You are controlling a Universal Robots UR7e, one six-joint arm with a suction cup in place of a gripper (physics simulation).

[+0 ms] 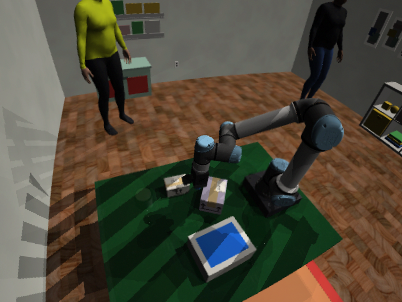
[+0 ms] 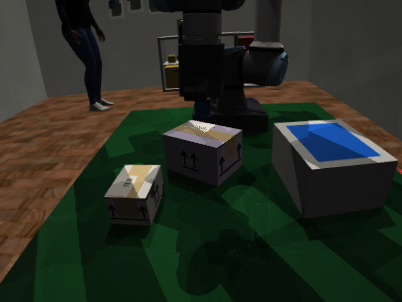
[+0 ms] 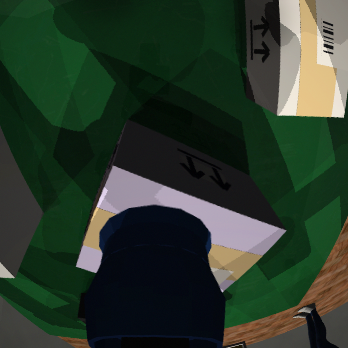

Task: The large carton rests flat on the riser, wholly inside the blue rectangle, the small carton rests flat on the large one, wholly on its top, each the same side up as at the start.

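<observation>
The large carton [image 1: 213, 194] [image 2: 203, 152] [image 3: 207, 214], lavender-topped with tan tape, rests upright on the green mat [image 1: 129, 227]. My suction cup [image 1: 198, 186] [image 2: 203, 110] [image 3: 155, 242] hangs a little above the carton's top near one edge; I see no contact and it holds nothing. The small carton [image 1: 176, 186] [image 2: 134, 192] [image 3: 304, 69] stands upright on the mat beside the large one, apart from it. The grey riser [image 1: 227, 265] [image 2: 340, 188] [image 3: 17, 207] stands nearby, and its blue rectangle [image 1: 222, 243] [image 2: 331, 141] is bare.
The arm's black base [image 1: 269, 192] [image 2: 233, 113] stands on the mat behind the cartons. A person in yellow [image 1: 97, 48] and one in dark clothes [image 1: 324, 39] [image 2: 84, 48] stand on the wood floor. A shelf rack [image 1: 394, 85] is at the right. An orange surface [image 1: 292, 289] lies at the front.
</observation>
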